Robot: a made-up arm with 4 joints.
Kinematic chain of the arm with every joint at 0, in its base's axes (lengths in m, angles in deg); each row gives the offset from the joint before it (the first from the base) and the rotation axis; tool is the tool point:
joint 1: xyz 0 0 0.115 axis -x
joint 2: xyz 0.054 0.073 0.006 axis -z
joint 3: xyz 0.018 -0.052 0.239 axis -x
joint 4: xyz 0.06 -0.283 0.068 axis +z
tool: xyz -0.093 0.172 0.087
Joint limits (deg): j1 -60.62..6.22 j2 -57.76..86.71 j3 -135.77..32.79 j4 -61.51..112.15
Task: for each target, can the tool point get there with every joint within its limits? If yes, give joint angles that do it. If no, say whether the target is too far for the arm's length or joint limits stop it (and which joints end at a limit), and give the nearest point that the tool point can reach.
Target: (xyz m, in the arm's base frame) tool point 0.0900 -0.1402 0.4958
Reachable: yes | joints -7.27 16.42 -2.85 -29.23
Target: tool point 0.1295 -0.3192 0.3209
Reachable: yes | joints -41.93 -12.82 -16.93 -15.77
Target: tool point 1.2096 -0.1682 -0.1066
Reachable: no: too far | nearest point 0.4565 -0.2555 -0.0115 | short by 0.764 m
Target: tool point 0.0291 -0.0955 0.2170
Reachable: yes | joints 0.52 31.85 -114.36 -25.53
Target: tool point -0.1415 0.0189 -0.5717
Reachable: no: joint limits stop it (at a limit: joint 1, joint 4) | nearest point -0.0564 -0.0853 -0.1822 | short by 0.412 m
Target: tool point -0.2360 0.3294 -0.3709
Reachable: no: joint limits stop it (at a limit: joint 2, joint 4) | nearest point -0.1316 0.1261 -0.0710 | short by 0.377 m
